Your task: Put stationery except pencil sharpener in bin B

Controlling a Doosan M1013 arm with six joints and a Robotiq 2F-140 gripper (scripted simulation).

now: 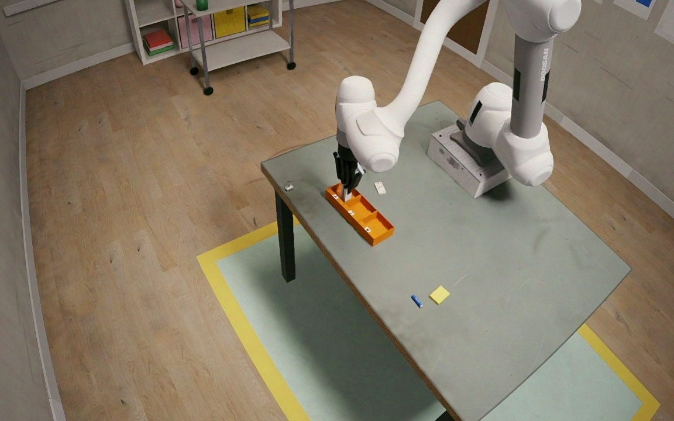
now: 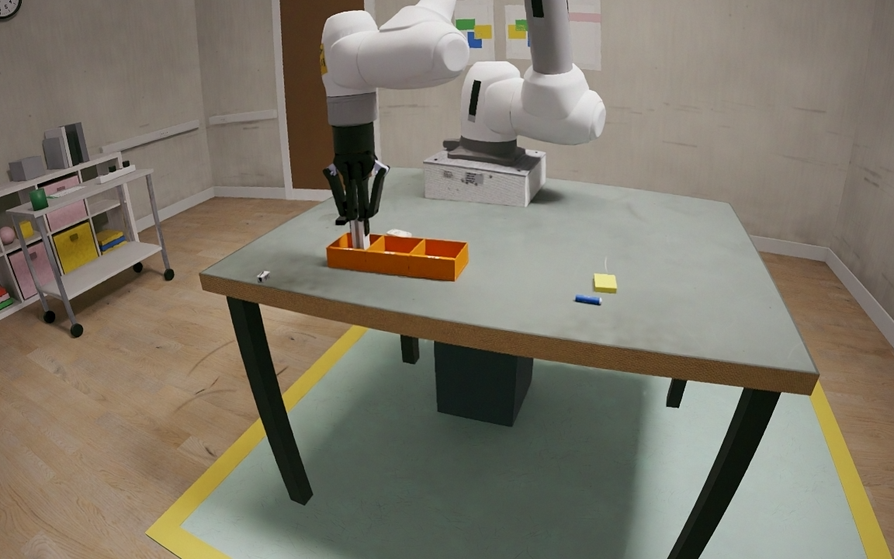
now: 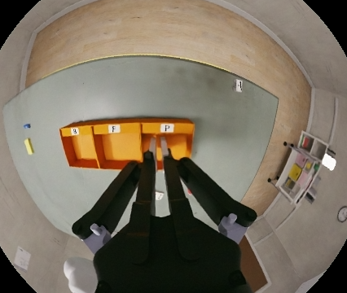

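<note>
My hand is 7 cm to the right of the orange bin and 3 cm above it. From my hand the other things lie so: white pencil sharpener: 15 cm to the right, 13 cm ahead, 4 cm below; then red piece: 12 cm behind, 8 cm to the right, 5 cm below; then flat white piece: 14 cm behind, 5 cm below, 1 cm to the left.
</note>
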